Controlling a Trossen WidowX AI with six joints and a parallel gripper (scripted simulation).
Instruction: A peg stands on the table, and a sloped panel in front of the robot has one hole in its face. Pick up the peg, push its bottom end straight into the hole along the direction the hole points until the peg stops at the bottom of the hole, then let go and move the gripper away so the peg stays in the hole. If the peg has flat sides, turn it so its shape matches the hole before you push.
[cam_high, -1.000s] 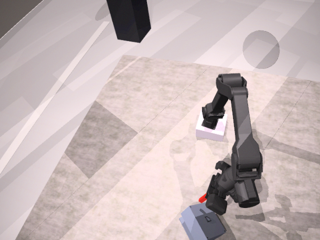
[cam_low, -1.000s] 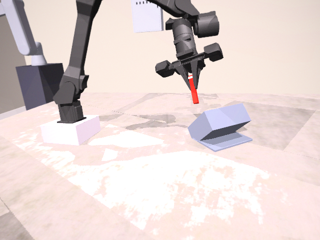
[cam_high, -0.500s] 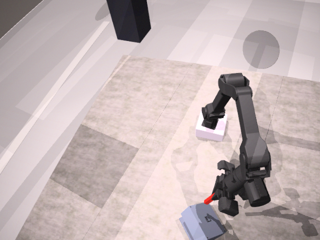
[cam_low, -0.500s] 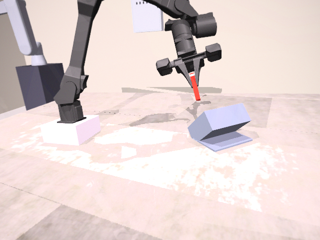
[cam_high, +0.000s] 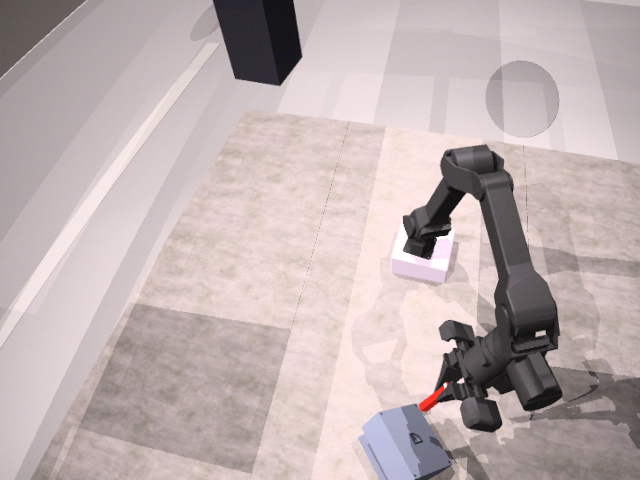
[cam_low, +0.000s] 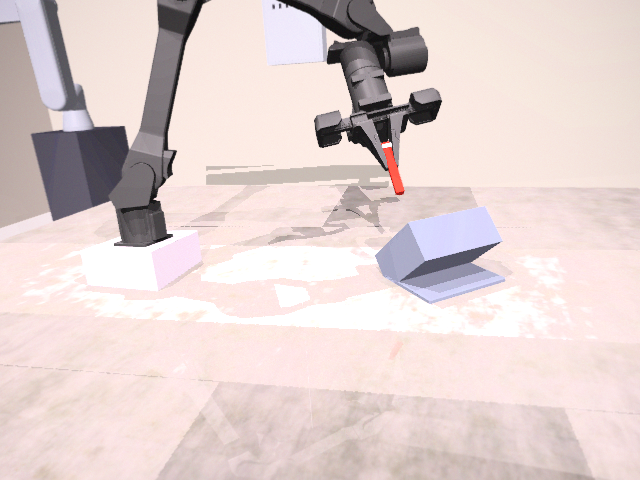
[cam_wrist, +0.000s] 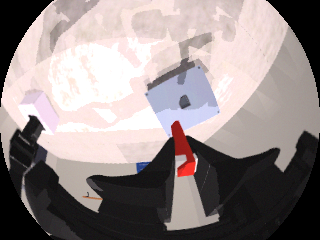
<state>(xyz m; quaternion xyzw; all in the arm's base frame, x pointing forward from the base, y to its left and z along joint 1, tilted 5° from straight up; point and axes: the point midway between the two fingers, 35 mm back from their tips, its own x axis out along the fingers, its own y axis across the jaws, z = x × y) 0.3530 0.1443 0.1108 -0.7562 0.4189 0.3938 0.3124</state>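
Right now my gripper tip is 11 cm above the grey-blue sloped panel, 7 cm short of it and 3 cm to the left of it. From my gripper tip the other things lie so: red peg (1 cm to the left, 1 cm behind, 1 cm above).
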